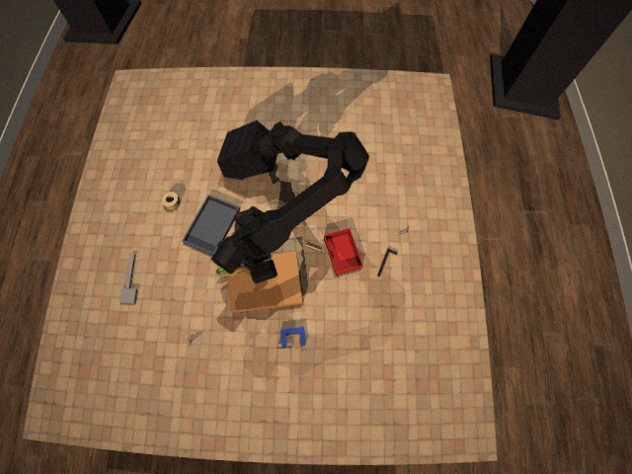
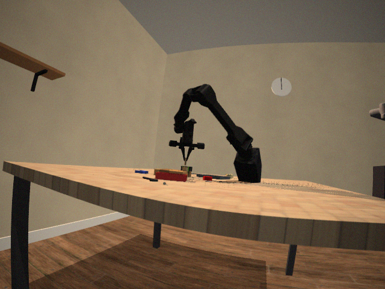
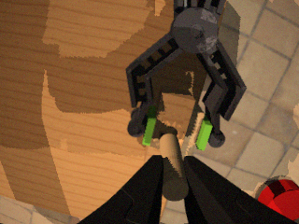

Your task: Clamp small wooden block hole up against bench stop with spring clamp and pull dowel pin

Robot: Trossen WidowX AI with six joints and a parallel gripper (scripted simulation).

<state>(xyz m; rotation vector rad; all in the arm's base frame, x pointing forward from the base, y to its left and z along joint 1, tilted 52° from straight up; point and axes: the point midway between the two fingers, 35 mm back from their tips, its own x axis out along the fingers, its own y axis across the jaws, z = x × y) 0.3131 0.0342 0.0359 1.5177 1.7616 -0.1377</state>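
Now: hand 80 mm above the small wooden block. From my hand the other things lie so: dowel pin: 40 mm below; wooden board: 110 mm below, 60 mm ahead, 20 mm to the left; red knob: 150 mm behind, 110 mm below, 20 mm to the left.
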